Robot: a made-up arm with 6 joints.
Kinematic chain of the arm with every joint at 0, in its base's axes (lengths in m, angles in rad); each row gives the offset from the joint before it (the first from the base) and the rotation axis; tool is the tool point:
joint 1: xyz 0 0 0.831 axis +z
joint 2: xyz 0.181 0 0 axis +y
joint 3: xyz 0 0 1.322 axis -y
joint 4: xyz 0 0 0.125 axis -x
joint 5: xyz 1.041 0 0 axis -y
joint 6: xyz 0.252 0 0 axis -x
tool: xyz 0 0 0
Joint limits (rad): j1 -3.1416..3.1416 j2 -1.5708..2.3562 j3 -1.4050..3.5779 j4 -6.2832..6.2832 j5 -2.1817..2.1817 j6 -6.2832..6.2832
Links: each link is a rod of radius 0.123 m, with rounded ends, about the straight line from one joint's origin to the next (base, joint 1, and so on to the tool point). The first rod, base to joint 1, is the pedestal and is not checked.
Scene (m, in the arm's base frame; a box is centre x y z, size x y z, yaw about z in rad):
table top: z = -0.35
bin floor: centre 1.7 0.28 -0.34 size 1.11 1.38 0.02 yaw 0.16
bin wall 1: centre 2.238 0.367 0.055 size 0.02 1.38 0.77 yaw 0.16
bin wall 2: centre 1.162 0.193 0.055 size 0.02 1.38 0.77 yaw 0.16
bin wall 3: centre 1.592 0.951 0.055 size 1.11 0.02 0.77 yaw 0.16
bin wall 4: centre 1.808 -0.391 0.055 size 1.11 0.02 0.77 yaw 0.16
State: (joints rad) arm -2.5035 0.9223 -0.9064 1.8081 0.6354 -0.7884
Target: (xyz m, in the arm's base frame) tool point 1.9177 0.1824 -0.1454
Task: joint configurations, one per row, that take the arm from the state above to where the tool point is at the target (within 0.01 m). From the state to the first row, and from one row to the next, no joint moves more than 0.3 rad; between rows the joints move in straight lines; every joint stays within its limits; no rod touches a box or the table.
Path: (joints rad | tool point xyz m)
1: -2.2252 0.9106 -0.8227 1.7952 0.6538 -0.7884 | -0.5596 -0.9749 0.4024
2: -1.9468 0.8989 -0.7389 1.7822 0.6722 -0.7884 | -0.3070 -1.1954 0.4123
3: -1.6685 0.8872 -0.6552 1.7693 0.6906 -0.7884 | 0.0265 -1.3433 0.4338
4: -1.3902 0.8755 -0.5714 1.7563 0.7089 -0.7884 | 0.4177 -1.3900 0.4668
5: -1.1119 0.8637 -0.4877 1.7434 0.7273 -0.7884 | 0.8335 -1.3143 0.5110
6: -0.8335 0.8520 -0.4039 1.7304 0.7457 -0.7884 | 1.2334 -1.1070 0.5660
7: -0.5552 0.8403 -0.3202 1.7175 0.7641 -0.7884 | 1.5736 -0.7731 0.6313
8: -0.2769 0.8286 -0.2364 1.7045 0.7825 -0.7884 | 1.8131 -0.3322 0.7067
9: 0.0015 0.8169 -0.1527 1.6916 0.8009 -0.7884 | 1.9176 0.1825 0.7911
10: 0.0048 1.0208 -0.0618 1.6745 0.7642 -0.7884 | 1.9752 0.1829 0.4921
11: 0.0082 1.2248 0.0291 1.6574 0.7275 -0.7884 | 1.9764 0.1832 0.1761
12: 0.0116 1.4288 0.1200 1.6403 0.6908 -0.7884 | 1.9176 0.1824 -0.1455

